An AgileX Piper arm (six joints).
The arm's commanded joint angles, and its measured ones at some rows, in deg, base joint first. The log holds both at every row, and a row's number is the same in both.
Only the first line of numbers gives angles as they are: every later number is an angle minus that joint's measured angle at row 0.
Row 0, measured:
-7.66 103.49 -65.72 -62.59 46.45 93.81
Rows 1 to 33, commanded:
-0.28 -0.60 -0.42 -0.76 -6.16 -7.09
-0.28 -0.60 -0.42 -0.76 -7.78 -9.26
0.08 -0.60 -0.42 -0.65 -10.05 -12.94
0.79 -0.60 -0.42 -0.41 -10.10 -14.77
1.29 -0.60 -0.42 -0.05 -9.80 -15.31
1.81 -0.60 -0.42 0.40 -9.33 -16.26
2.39 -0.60 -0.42 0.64 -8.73 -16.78
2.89 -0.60 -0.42 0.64 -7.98 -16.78
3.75 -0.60 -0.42 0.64 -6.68 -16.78
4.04 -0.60 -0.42 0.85 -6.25 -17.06
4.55 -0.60 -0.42 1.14 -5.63 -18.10
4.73 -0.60 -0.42 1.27 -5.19 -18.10
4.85 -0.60 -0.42 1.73 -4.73 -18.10
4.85 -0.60 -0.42 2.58 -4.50 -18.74
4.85 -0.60 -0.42 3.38 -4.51 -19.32
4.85 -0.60 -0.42 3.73 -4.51 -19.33
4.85 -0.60 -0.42 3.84 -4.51 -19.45
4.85 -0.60 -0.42 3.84 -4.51 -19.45
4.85 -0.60 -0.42 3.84 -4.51 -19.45
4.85 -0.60 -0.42 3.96 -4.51 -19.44
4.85 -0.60 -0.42 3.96 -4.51 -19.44
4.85 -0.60 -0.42 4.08 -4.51 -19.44
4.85 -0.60 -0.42 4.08 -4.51 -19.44
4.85 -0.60 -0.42 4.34 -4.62 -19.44
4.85 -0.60 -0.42 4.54 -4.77 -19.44
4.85 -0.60 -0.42 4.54 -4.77 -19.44
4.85 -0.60 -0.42 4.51 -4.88 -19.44
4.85 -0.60 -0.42 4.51 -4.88 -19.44
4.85 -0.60 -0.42 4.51 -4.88 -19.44
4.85 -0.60 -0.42 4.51 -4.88 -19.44
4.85 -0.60 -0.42 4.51 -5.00 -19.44
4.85 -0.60 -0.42 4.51 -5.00 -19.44
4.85 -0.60 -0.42 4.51 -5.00 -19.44
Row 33, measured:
4.65 0.00 0.00 4.69 -4.94 -19.23
